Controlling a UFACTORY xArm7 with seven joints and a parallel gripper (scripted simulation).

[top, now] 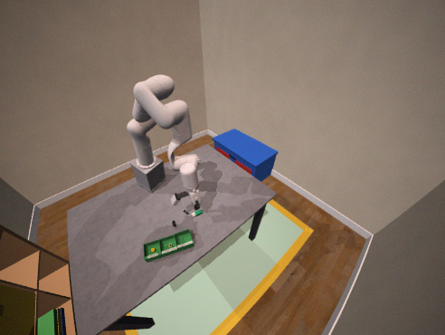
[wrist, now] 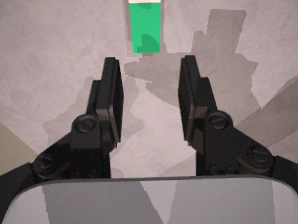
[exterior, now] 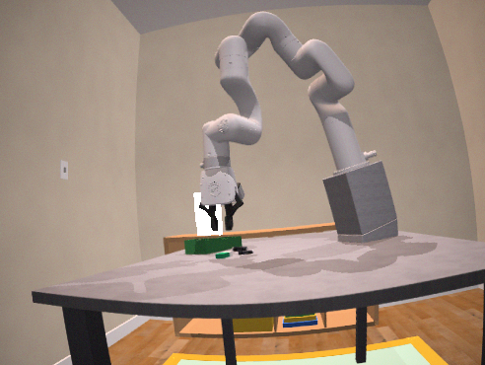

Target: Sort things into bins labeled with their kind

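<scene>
Now: hand 90 mm above the eraser-like block and 10 mm to the left of it. Also, from my hand: yellow nut (210 mm to the right, 120 mm ahead, 80 mm below); black cylinder (160 mm to the right, 90 mm below, 10 mm ahead); small black object (90 mm below, 60 mm to the right, 40 mm behind).
</scene>
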